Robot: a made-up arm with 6 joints. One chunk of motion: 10 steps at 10 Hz.
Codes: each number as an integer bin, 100 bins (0 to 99) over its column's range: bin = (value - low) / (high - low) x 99, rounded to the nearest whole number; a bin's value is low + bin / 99 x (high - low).
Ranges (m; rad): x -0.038..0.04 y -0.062..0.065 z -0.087..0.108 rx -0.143..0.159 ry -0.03..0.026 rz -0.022..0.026
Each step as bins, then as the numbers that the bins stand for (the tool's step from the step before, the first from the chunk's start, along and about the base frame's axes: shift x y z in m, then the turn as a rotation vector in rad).
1 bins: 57 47 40 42 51 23
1 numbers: 0.00691 -0.00171 -0.00821 -0.01488 -0.00115 -0.01085
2 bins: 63 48 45 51 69 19
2 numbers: 0.01164 -0.00042 0.00164 0.01258 0.00903 -0.01279
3 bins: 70 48 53 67 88 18
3 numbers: 0.01715 -0.00042 0.01739 0.06138 0.01978 -0.01327
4 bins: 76 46 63 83 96 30
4 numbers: 0.02188 -0.00299 0.03709 0.11019 0.02430 -0.00745
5 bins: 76 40 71 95 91 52
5 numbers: 0.02188 -0.01069 0.05285 0.14680 0.02147 0.00321
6 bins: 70 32 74 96 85 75
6 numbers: 0.01715 -0.02095 0.05876 0.14985 0.01808 0.01436
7 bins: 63 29 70 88 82 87
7 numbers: 0.01164 -0.02480 0.05088 0.12544 0.01638 0.02018
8 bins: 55 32 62 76 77 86
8 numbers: 0.00533 -0.02095 0.03512 0.08884 0.01356 0.01970
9 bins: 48 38 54 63 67 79
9 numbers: -0.00018 -0.01325 0.01936 0.04918 0.00790 0.01630
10 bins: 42 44 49 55 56 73
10 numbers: -0.00491 -0.00556 0.00952 0.02478 0.00168 0.01339
